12 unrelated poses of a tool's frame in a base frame.
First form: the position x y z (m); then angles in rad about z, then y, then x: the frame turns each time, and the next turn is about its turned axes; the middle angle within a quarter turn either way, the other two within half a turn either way.
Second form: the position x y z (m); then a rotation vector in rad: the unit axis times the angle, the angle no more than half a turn. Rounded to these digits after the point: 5 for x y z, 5 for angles.
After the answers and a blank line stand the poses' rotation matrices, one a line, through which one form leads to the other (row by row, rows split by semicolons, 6 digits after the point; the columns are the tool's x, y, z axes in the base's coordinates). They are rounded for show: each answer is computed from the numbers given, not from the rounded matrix.
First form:
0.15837 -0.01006 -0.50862 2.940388 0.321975 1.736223
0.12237 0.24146 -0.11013 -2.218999 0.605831 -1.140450
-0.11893 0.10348 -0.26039 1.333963 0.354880 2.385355
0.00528 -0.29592 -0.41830 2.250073 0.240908 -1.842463
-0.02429 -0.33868 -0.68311 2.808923 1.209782 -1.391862
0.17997 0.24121 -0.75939 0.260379 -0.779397 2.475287
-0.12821 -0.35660 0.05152 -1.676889 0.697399 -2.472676
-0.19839 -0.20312 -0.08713 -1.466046 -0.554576 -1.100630
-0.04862 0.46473 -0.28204 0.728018 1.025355 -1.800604
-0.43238 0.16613 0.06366 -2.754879 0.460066 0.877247
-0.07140 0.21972 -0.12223 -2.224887 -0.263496 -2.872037
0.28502 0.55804 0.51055 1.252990 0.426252 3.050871
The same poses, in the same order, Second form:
0.15837 -0.01006 -0.50862 -0.07724 2.14040 1.75325
0.12237 0.24146 -0.11013 -0.01083 1.38502 -1.56539
-0.11893 0.10348 -0.26039 1.72669 1.57061 0.24409
0.00528 -0.29592 -0.41830 -1.15317 -1.93503 1.65427
-0.02429 -0.33868 -0.68311 1.40594 1.21609 -1.85460
0.17997 0.24121 -0.75939 2.39971 -0.02637 1.07430
-0.12821 -0.35660 0.05152 -1.26353 1.82068 -0.03371
-0.19839 -0.20312 -0.08713 -1.27409 0.39227 -1.57467
-0.04862 0.46473 -0.28204 -1.91615 0.10712 1.41660
-0.43238 0.16613 0.06366 0.84641 -1.09879 -2.65194
-0.07140 0.21972 -0.12223 1.36543 -2.64648 0.53665
0.28502 0.55804 0.51055 2.24394 1.65790 -0.41485

-0.929476 -0.272914 0.248180; 0.189580 0.223728 0.956036; -0.316441 0.935662 -0.156211
-0.496304 0.645025 0.581055; -0.655297 0.160677 -0.738084; -0.569445 -0.747078 0.342939
0.220006 0.763061 0.607730; 0.911513 0.061108 -0.406705; -0.347478 0.643432 -0.682096
-0.610088 0.353163 -0.709273; 0.755559 -0.010240 -0.655000; -0.238585 -0.935506 -0.260588
-0.333857 0.812006 -0.478733; 0.115351 -0.468862 -0.875707; -0.935539 -0.347584 0.062867
0.687360 -0.217397 0.693018; 0.183132 -0.871453 -0.455008; 0.702851 0.439668 -0.559190
-0.081169 -0.737909 0.670001; -0.762205 0.479102 0.435321; -0.642226 -0.475344 -0.601327
0.088888 0.499636 0.861663; -0.845464 -0.419503 0.330466; 0.526583 -0.757879 0.385135
0.387278 -0.469830 -0.793269; 0.345202 -0.723932 0.597293; -0.854898 -0.505156 -0.118177
-0.829855 -0.075121 -0.552899; -0.337932 -0.720833 0.605146; -0.444007 0.689026 0.572801
-0.587438 -0.807146 0.058589; -0.766211 0.531422 -0.361264; 0.260457 -0.257112 -0.930621
0.284523 0.957722 -0.042608; 0.864926 -0.275616 -0.419451; -0.413461 0.082491 -0.906777

